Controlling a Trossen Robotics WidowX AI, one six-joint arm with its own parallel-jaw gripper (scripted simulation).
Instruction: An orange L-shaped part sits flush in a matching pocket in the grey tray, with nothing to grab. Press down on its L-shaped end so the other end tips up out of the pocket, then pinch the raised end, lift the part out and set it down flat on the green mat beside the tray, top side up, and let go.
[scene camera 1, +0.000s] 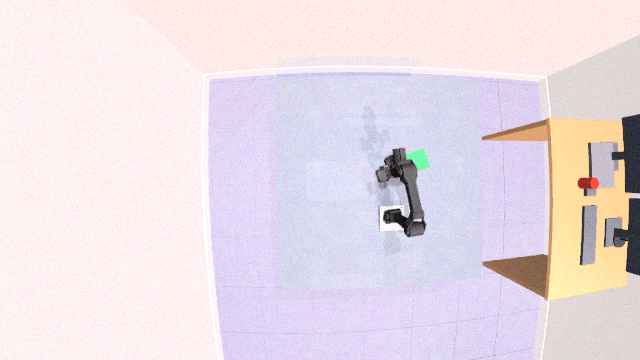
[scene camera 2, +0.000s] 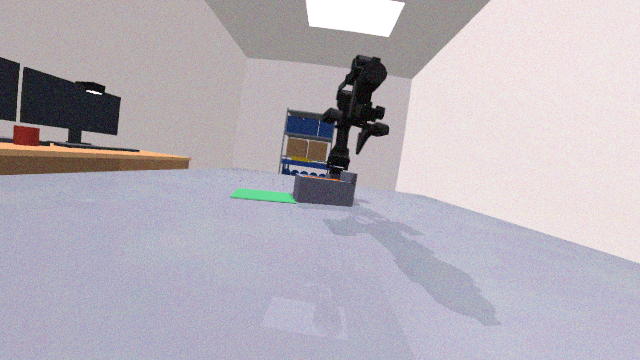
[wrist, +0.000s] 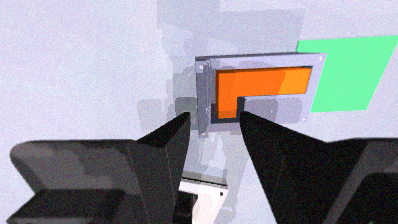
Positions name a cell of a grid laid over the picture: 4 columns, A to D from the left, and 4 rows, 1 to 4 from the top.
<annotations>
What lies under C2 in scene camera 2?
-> My gripper.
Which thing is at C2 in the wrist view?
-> An orange L-shaped part.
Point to my gripper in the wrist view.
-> C3
</annotations>
